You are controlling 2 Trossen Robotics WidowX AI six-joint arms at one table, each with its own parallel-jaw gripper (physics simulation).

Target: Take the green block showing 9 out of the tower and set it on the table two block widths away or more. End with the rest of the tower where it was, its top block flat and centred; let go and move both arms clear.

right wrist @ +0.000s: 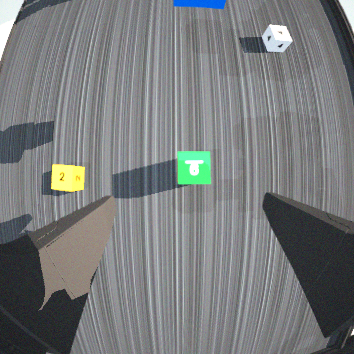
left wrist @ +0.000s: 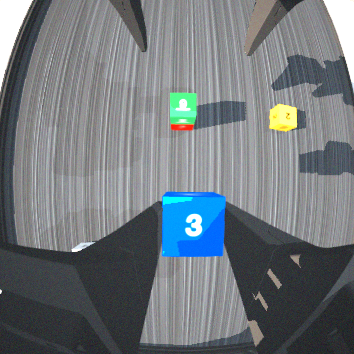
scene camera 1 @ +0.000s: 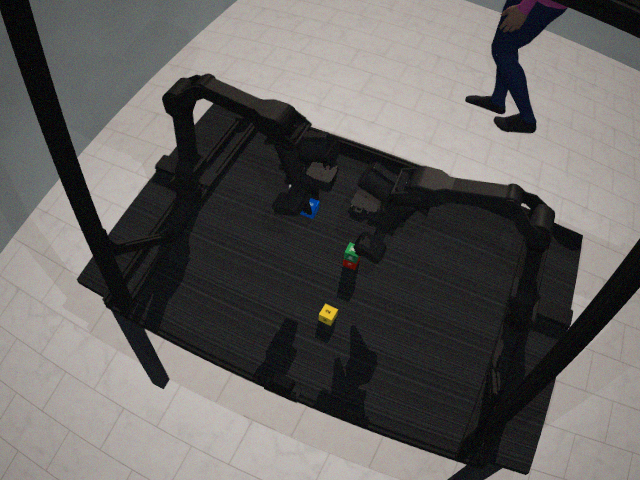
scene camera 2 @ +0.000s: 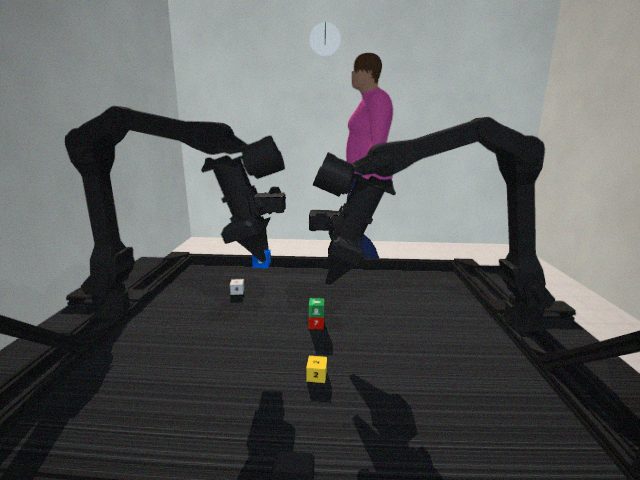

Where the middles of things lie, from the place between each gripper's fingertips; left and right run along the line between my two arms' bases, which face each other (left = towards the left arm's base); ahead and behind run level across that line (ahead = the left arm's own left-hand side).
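There is the yellow block (right wrist: 64,177), and my left hand is 120 mm to the left of it and 160 mm past it, 140 mm above it.
As for my right hand and the yellow block, I find the hand 1 cm to the right of the block and 15 cm past it, and it is 11 cm above it.
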